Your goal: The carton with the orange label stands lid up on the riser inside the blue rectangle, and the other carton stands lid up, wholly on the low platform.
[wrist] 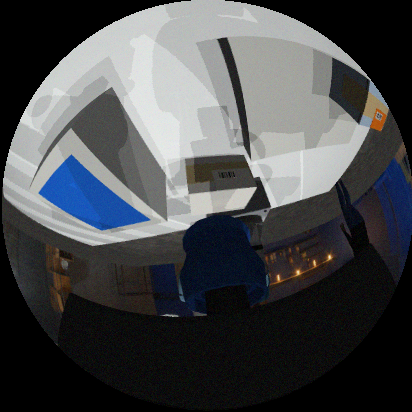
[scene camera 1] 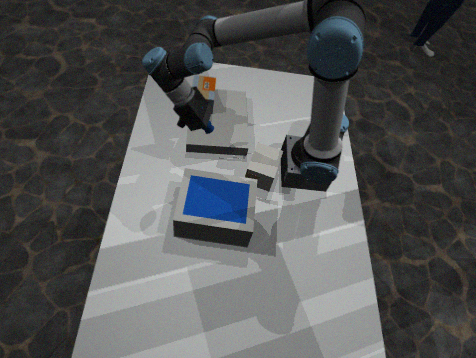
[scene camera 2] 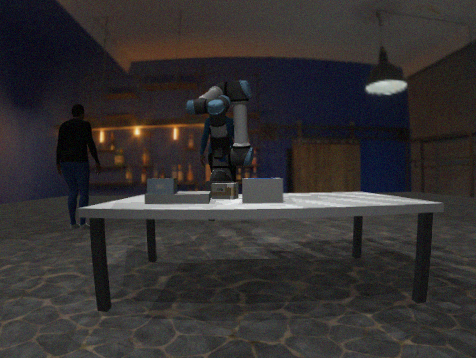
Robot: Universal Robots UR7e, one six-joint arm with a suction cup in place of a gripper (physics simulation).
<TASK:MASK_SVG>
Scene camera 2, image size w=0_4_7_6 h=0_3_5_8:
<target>riser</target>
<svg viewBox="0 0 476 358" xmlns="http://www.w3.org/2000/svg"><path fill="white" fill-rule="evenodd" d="M242 179L242 203L283 203L283 178Z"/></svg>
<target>low platform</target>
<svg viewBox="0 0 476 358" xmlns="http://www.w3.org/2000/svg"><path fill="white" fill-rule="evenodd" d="M145 194L145 204L209 204L211 200L211 191L177 191L176 194Z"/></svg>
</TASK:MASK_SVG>
